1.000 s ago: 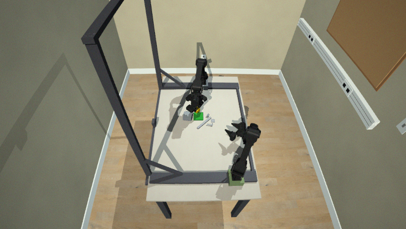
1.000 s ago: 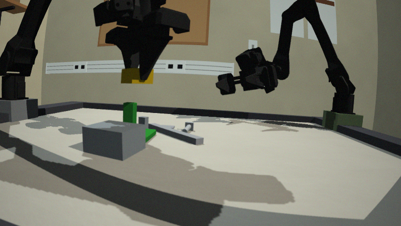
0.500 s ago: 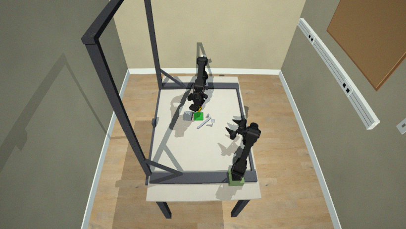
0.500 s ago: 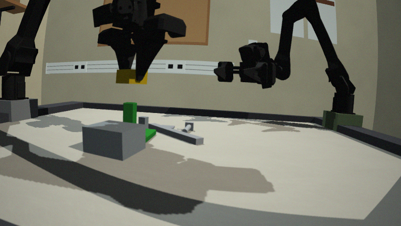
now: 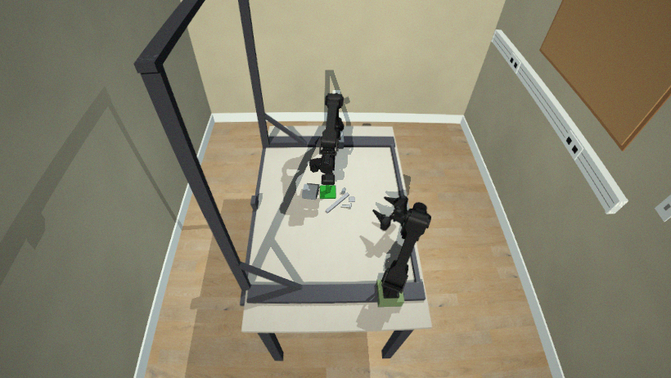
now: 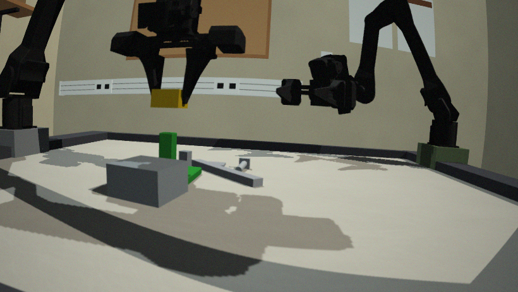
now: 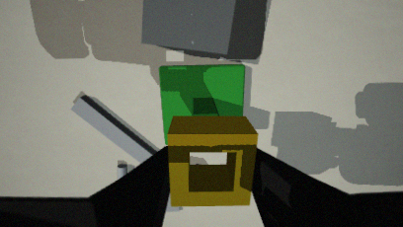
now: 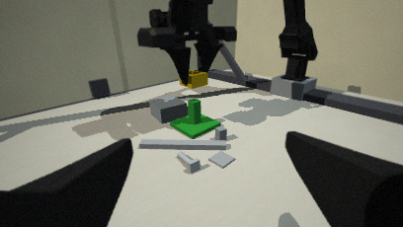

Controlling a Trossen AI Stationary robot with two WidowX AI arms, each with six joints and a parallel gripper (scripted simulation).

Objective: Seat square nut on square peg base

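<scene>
My left hand is 80 mm short of the small grey cube, 20 mm to the left of it and 120 mm above it. Round my left hand: long grey bar 30 mm ahead, 80 mm to the right, 130 mm below; flat grey plate 110 mm ahead, 70 mm to the right, 130 mm below; grey block 90 mm behind, 10 mm to the left, 120 mm below.
</scene>
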